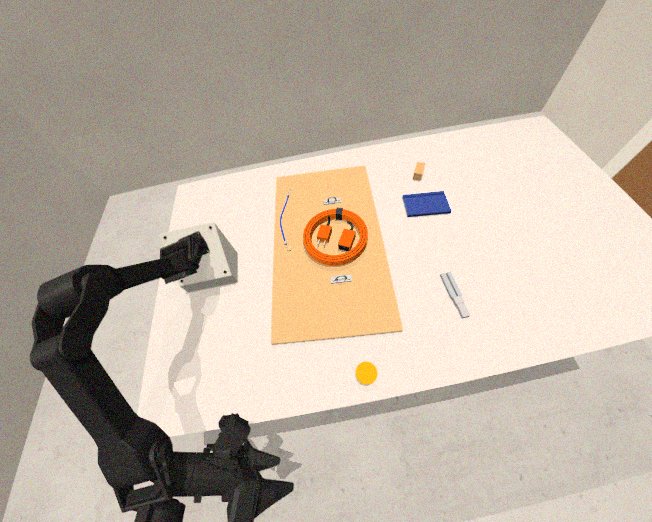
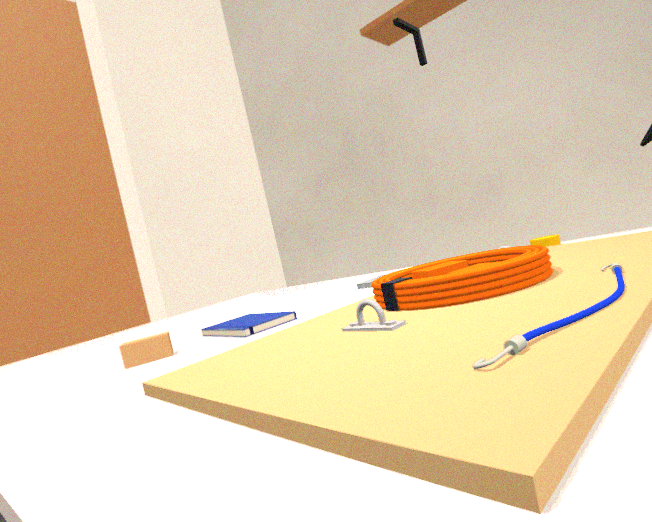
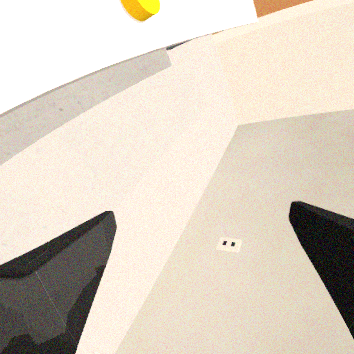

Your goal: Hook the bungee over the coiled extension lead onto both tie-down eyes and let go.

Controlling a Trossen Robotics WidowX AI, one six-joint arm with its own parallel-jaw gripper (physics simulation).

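Places are measured from the arm's base along level axes (x right, y back, z down), in millimetres.
Pixels of known places: gripper, fingertip midpoint: [image 1: 286, 472] [image 3: 202, 214]; arm's base, origin of the base link: [image 1: 194, 245].
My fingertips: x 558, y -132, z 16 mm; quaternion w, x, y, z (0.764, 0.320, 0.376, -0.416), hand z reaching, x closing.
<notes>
Ahead of a thing's pixels: the offset from my fingertips to its middle. Level surfaces: height alone.
The blue bungee {dy -123, dx -655, dz +94 mm} [image 1: 280, 220] [image 2: 577, 317] lies slightly bent on the board {dz +97 mm} [image 1: 321, 318] [image 2: 348, 386], beside the coil, with a metal hook at each end; neither hook is on an eye. The orange coiled extension lead {dy -259, dx -514, dz +82 mm} [image 1: 309, 251] [image 2: 473, 288] lies flat on the board between two tie-down eyes. One eye {dy -296, dx -664, dz +84 mm} [image 1: 331, 200] [image 2: 371, 325] is by the coil's black strap. The other eye {dy -228, dx -374, dz +84 mm} [image 1: 341, 279] is on the coil's opposite side. My gripper [image 1: 286, 473] [image 3: 202, 214] is open and empty, beyond the table's front edge, away from the bungee.
A yellow disc {dy -204, dx -121, dz +100 mm} [image 1: 366, 373] [image 2: 545, 240] [image 3: 142, 7] lies between the board and the table's front edge. A grey box [image 1: 227, 255] stands left of the board under another part of the arm. A blue book {dy -584, dx -540, dz +103 mm} [image 1: 426, 203] [image 2: 249, 324], a wooden block {dy -631, dx -680, dz +94 mm} [image 1: 419, 170] [image 2: 146, 350] and a grey tool {dy -502, dx -228, dz +103 mm} [image 1: 454, 294] lie right of the board.
</notes>
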